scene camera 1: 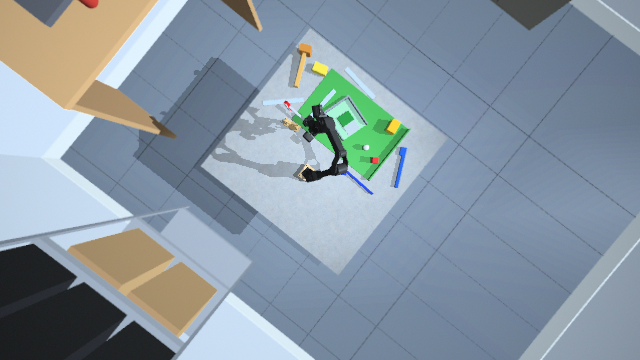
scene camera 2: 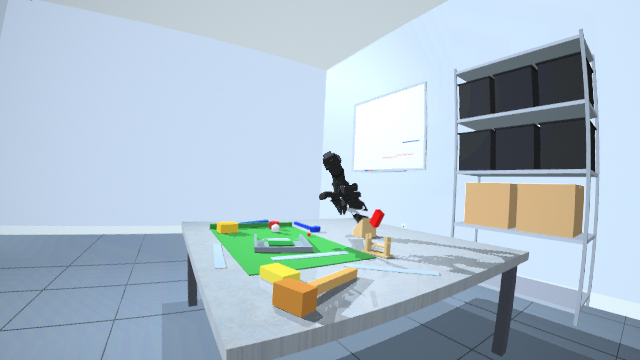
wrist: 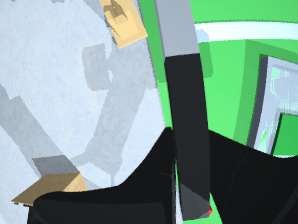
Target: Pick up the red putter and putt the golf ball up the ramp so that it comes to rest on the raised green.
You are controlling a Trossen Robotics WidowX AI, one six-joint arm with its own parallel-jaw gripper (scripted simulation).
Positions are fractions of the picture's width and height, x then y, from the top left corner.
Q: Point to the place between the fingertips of the gripper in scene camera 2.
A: At 0.54, 0.60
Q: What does the gripper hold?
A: A red putter.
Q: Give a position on an orange mallet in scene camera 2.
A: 0.46, 0.82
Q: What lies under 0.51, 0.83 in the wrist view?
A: The gripper.
